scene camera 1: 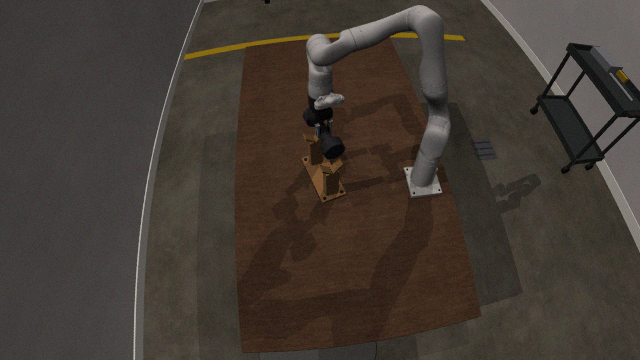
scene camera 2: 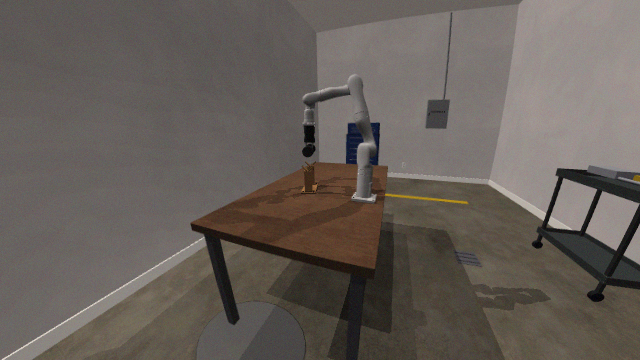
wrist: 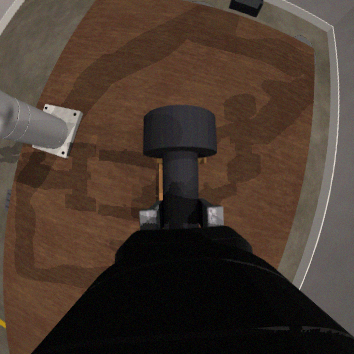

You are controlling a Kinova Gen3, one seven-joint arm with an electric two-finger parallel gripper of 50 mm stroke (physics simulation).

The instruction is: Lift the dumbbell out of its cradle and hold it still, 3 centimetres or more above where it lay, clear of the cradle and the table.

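Places are measured from the arm's base along level axes (x ahead, y left, z up), in centimetres.
Pixels of known places: gripper, fingertip midpoint: (scene camera 1: 323,134) (wrist: 180,209); arm's base, link origin: (scene camera 1: 420,177) (scene camera 2: 363,195) (wrist: 54,133).
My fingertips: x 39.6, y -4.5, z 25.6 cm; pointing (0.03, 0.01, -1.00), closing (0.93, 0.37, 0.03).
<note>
For each thing: its middle in the pictures, then the offset to it from my fingertips. Level surfaces: height alone.
- black dumbbell, body centre: (wrist: 180,212) (scene camera 1: 323,131) (scene camera 2: 309,150) dx +0.0, dy -0.2, dz +1.4 cm
- orange-brown cradle, body centre: (scene camera 1: 322,163) (scene camera 2: 309,176) dx +0.4, dy +0.0, dz -17.5 cm
- table, surface height: dz -26.9 cm
The black dumbbell (scene camera 1: 333,148) (scene camera 2: 308,150) (wrist: 180,131) hangs in the air above the orange-brown cradle (scene camera 1: 317,175) (scene camera 2: 309,180). In the scene camera 2 view a gap shows between the dumbbell and the cradle's V-shaped tops. My gripper (scene camera 1: 324,129) (wrist: 180,209) is shut on the dumbbell's handle, one finger on each side of it, and points down. In the wrist view one end weight shows beyond the fingers; the other is hidden by the gripper's body. The cradle stands on the table (scene camera 1: 350,240) (scene camera 2: 300,225) and is mostly hidden behind the dumbbell in the wrist view.
The arm's white base plate (scene camera 1: 413,191) (scene camera 2: 364,198) (wrist: 73,131) is fixed to the table, to the right of the cradle in scene camera 1. A dark cart (scene camera 1: 570,121) (scene camera 2: 557,172) stands on the floor off to the right. A blue cabinet (scene camera 2: 355,142) stands beyond the table.
</note>
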